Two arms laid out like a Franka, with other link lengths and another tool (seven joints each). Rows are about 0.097 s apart.
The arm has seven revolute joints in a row. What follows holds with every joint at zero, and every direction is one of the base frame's.
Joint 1 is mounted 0.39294 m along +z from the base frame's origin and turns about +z.
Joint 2 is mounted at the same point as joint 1 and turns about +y.
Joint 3 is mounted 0.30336 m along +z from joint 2 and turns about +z.
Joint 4 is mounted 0.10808 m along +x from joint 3 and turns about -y.
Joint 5 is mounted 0.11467 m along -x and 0.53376 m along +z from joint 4 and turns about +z.
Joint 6 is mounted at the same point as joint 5 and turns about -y.
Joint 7 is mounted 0.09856 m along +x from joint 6 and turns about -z.
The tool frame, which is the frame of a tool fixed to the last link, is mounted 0.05 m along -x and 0.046 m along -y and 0.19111 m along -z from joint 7; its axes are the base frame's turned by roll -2.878, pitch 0 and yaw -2.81 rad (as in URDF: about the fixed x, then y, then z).
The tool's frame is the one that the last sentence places.
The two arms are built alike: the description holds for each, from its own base.
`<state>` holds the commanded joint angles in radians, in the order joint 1, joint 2, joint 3, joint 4, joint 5, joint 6, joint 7, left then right.
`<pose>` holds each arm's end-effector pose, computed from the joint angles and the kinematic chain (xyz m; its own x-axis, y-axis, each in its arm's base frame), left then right.
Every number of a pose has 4 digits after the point.
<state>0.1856 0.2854 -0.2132 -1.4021 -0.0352 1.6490 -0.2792 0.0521 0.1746 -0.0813 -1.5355 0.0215 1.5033 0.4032</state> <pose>0.7866 -0.0720 0.5225 -0.8274 -0.5558 0.0808 -0.5501 0.7730 -0.3159 0.6973 -0.0363 0.5184 -0.9737 0.1002 0.2048 0.0441 0.9640 -0.2622</pose>
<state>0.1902 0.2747 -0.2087 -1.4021 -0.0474 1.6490 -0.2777 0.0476 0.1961 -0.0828 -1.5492 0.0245 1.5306 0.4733</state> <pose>0.7858 -0.0676 0.5313 -0.8233 -0.5623 0.0774 -0.5536 0.7653 -0.3284 0.7014 -0.0354 0.4962 -0.9614 0.1761 0.2114 0.1141 0.9544 -0.2759</pose>
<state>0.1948 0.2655 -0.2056 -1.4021 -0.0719 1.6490 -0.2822 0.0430 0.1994 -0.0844 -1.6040 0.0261 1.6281 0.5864</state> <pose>0.7855 -0.0665 0.5400 -0.8158 -0.5724 0.0832 -0.5618 0.7499 -0.3494 0.7087 -0.0327 0.4641 -0.9405 0.2939 0.1703 0.2370 0.9270 -0.2907</pose>
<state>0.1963 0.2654 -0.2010 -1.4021 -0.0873 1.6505 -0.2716 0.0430 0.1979 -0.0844 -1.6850 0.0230 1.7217 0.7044</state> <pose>0.7856 -0.0643 0.5412 -0.8177 -0.5687 0.0891 -0.5586 0.7465 -0.3615 0.7079 -0.0261 0.4213 -0.9013 0.4061 0.1507 0.3473 0.8855 -0.3086</pose>
